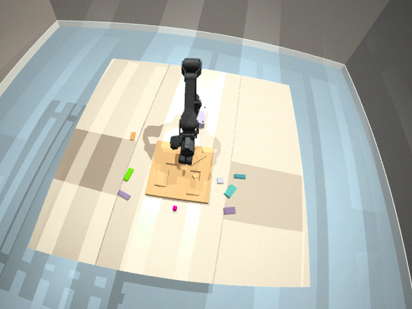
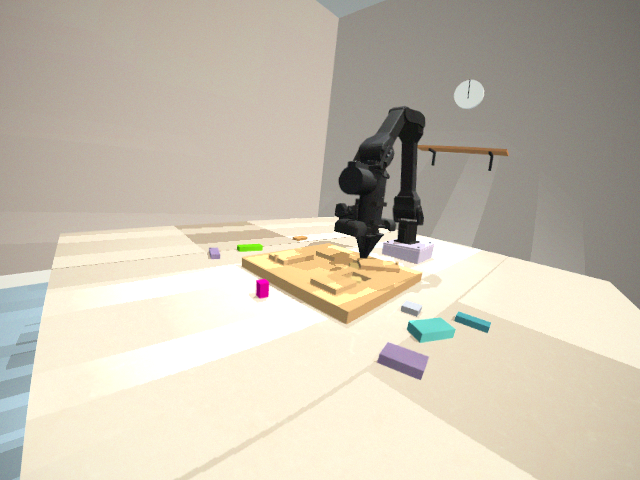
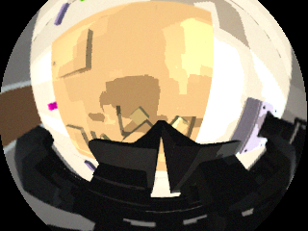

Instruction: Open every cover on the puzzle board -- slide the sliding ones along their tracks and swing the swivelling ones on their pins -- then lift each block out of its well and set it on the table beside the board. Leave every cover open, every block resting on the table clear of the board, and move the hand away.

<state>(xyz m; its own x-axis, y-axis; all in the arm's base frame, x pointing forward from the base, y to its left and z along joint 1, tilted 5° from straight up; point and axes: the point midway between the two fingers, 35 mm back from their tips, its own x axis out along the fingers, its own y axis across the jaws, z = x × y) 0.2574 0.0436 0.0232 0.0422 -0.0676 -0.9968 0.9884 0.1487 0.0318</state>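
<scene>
My gripper tip is now 9 cm short of the tan puzzle board and 1 cm to the left of it. Round my gripper tip: cyan block: 12 cm ahead, 25 cm to the left, 2 cm below; grey cube: 8 cm ahead, 19 cm to the left, 2 cm below; magenta block: 28 cm ahead, 2 cm to the left, 1 cm below.
</scene>
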